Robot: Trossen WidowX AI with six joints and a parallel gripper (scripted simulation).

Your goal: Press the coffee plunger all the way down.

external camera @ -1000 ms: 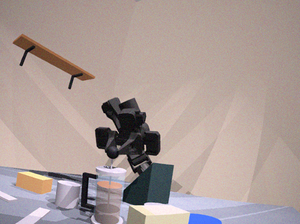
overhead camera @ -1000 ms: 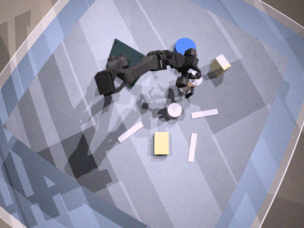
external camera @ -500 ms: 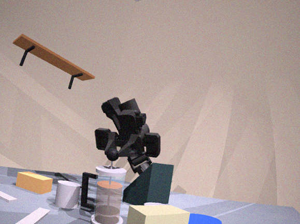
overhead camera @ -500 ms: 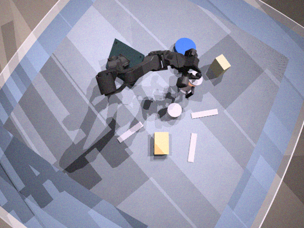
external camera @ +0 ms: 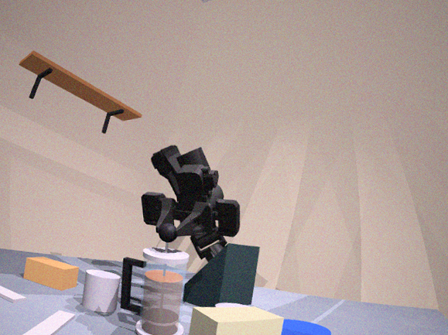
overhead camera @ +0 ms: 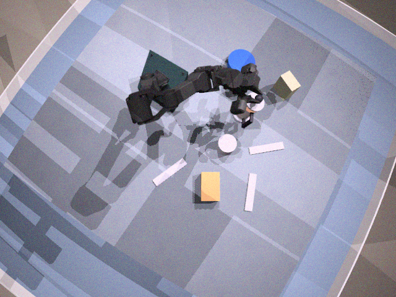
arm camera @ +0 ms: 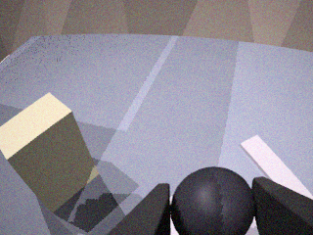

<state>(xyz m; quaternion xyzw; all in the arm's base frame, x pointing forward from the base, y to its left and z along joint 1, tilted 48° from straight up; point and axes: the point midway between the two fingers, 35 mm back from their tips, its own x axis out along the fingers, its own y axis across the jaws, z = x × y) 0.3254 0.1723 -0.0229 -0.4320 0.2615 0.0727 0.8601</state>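
The glass coffee press is 1 cm behind my gripper tip, 2 cm to the right of it and 9 cm below it. From my gripper tip the other things lie so: orange block: 4 cm ahead, 35 cm to the right, 16 cm below.
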